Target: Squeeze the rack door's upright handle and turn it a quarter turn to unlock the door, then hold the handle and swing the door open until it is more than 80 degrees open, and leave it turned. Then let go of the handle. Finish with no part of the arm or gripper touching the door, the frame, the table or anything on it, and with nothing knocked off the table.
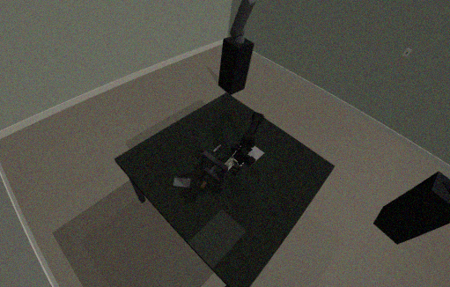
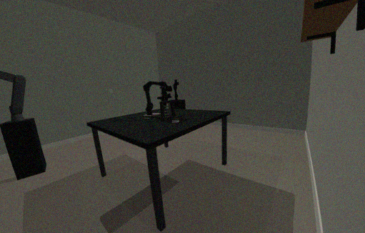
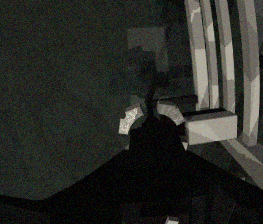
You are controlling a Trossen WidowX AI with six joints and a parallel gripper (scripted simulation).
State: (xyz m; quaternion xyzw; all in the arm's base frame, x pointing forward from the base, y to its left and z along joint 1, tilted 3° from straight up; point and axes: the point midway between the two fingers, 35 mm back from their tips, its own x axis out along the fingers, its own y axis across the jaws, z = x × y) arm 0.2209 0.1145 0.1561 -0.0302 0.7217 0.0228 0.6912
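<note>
Now: gripper tip 20 mm above the dark handle and 10 mm short of it. From my gripper tip the other things lie so: small orange piece (280 mm ahead, 140 mm below, 70 mm to the right).
</note>
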